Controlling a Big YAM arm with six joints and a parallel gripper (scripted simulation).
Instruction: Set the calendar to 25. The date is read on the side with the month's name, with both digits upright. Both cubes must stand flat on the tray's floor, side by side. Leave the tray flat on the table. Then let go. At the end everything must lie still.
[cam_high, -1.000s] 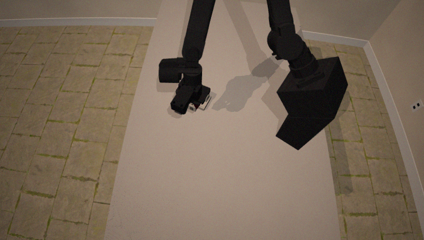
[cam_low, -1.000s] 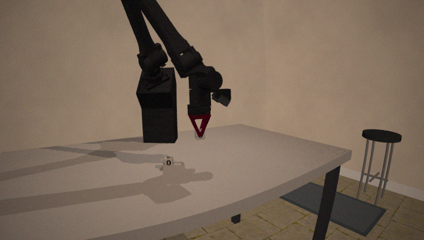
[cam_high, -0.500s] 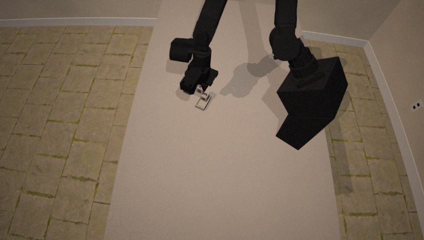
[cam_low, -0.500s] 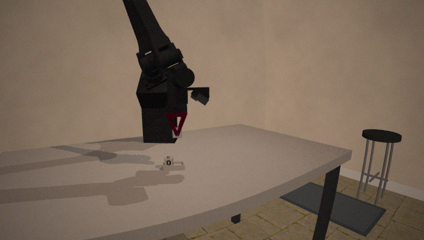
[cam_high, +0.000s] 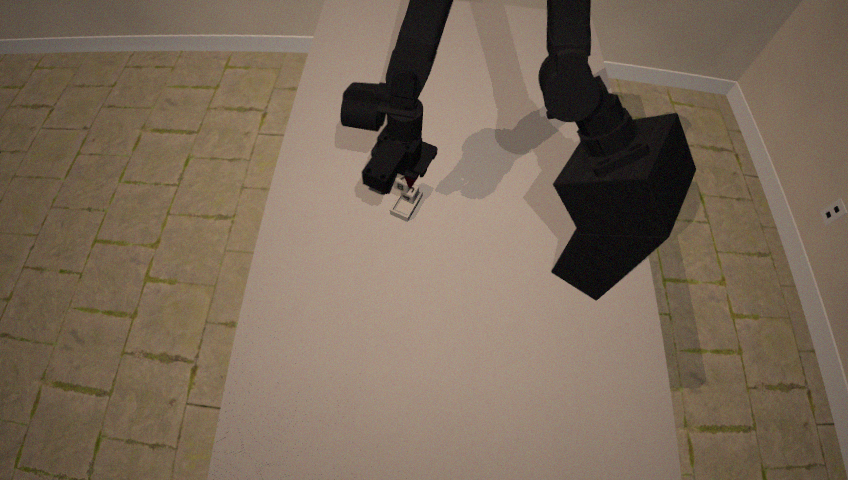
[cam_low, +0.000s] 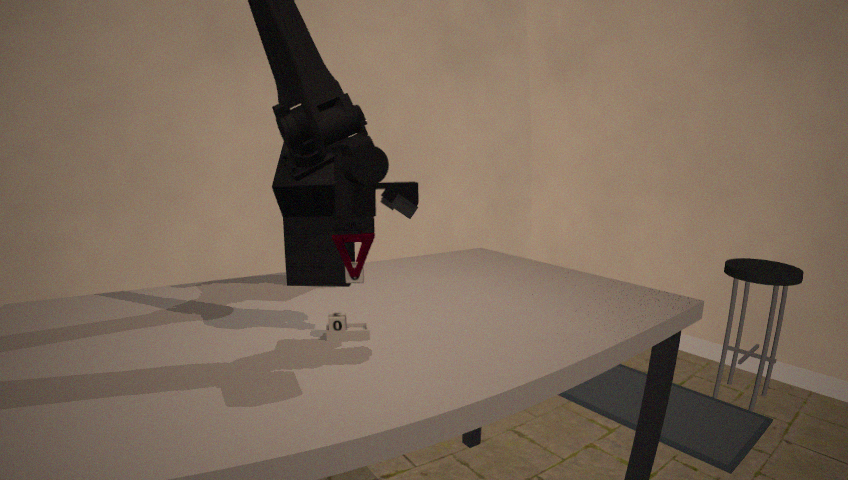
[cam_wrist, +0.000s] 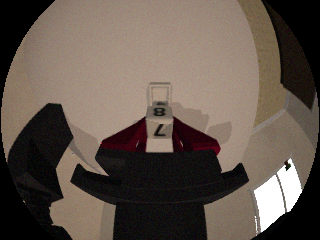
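My hand is 110 mm above the pale tray, 10 mm to the left of it and 10 mm past it.
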